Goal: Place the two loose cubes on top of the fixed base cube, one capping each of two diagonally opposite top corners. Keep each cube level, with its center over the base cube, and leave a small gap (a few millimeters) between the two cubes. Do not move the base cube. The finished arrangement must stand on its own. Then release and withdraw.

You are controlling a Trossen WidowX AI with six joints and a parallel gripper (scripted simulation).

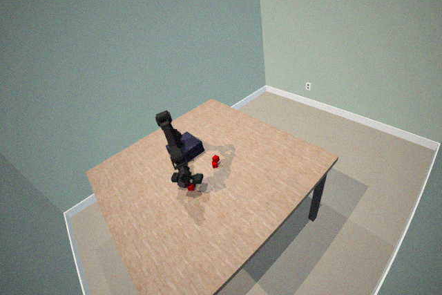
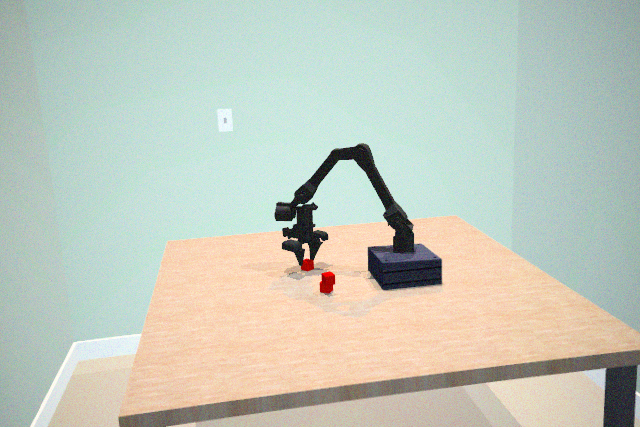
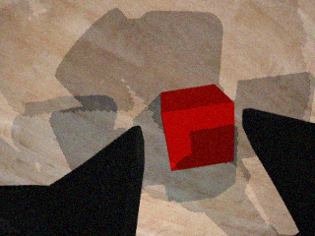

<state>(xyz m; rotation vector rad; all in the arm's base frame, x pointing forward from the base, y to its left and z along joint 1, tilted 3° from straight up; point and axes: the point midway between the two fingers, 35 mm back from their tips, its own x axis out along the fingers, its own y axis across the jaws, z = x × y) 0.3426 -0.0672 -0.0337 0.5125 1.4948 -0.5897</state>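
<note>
The red cube is 1 cm below my gripper tip.
</note>
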